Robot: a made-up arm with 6 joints. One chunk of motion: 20 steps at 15 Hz.
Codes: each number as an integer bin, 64 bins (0 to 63) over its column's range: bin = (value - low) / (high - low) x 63, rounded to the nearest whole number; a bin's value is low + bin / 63 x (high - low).
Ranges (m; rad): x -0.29..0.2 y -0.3..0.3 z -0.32..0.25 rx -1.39..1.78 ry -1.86..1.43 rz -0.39..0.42
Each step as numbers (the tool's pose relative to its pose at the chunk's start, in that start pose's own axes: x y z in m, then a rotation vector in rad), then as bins.
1 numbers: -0.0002 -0.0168 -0.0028 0.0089 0.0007 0.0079
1 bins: 37 30 35 28 36 31
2 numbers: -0.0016 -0.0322 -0.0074 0.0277 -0.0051 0.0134
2 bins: 37 28 35 28 36 31
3 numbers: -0.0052 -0.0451 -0.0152 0.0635 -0.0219 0.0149
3 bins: 37 27 34 29 35 31
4 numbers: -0.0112 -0.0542 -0.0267 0.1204 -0.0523 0.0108
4 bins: 36 26 32 30 35 31
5 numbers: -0.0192 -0.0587 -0.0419 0.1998 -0.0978 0.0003
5 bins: 35 25 31 32 34 30
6 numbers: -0.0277 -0.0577 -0.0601 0.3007 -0.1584 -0.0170
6 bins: 34 25 29 34 33 29
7 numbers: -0.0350 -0.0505 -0.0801 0.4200 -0.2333 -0.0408
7 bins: 33 26 27 36 31 27
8 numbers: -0.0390 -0.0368 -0.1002 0.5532 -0.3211 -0.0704
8 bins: 32 28 24 39 29 25
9 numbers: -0.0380 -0.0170 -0.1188 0.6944 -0.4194 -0.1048
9 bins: 32 30 22 41 28 22
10 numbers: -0.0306 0.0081 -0.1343 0.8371 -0.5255 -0.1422
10 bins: 33 32 21 44 26 19
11 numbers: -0.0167 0.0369 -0.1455 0.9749 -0.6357 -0.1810
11 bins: 35 35 19 47 23 16
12 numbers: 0.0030 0.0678 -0.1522 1.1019 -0.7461 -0.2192
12 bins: 38 39 19 50 21 13
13 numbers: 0.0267 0.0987 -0.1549 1.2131 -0.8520 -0.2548
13 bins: 41 42 18 52 19 11
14 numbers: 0.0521 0.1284 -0.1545 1.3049 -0.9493 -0.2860
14 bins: 44 45 18 54 17 8
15 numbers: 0.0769 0.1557 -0.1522 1.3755 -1.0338 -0.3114
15 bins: 47 48 19 55 16 6
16 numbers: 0.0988 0.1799 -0.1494 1.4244 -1.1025 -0.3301
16 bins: 50 50 19 56 15 5
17 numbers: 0.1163 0.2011 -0.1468 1.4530 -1.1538 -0.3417
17 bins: 52 53 19 57 14 4
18 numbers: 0.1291 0.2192 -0.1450 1.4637 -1.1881 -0.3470
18 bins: 54 55 19 57 13 3
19 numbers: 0.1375 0.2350 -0.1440 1.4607 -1.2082 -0.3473
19 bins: 55 56 19 57 12 3
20 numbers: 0.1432 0.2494 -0.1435 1.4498 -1.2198 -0.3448
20 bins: 56 58 20 56 12 4
